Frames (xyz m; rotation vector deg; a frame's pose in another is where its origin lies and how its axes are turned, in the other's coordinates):
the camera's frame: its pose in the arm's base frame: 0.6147 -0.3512 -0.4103 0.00 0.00 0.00
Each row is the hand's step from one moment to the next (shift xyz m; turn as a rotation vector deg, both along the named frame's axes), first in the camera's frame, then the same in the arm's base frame.
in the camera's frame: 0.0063 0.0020 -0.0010 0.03 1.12 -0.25
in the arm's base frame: 0.0063 0.0020 -0.0010 0.03 1.12 -0.25
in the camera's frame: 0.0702 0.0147 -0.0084 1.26 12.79 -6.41
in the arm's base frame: 0.0702 0.0147 -0.0084 1.26 12.79 -6.41
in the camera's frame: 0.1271 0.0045 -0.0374 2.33 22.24 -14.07
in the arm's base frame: 0.1271 0.0045 -0.0374 2.33 22.24 -14.07
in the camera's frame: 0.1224 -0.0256 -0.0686 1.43 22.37 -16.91
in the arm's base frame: 0.1224 -0.0256 -0.0686 1.43 22.37 -16.91
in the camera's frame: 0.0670 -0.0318 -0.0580 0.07 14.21 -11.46
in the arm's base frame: 0.0670 -0.0318 -0.0580 0.07 14.21 -11.46
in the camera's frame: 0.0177 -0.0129 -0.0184 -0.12 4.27 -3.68
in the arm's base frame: 0.0177 -0.0129 -0.0184 -0.12 4.27 -3.68
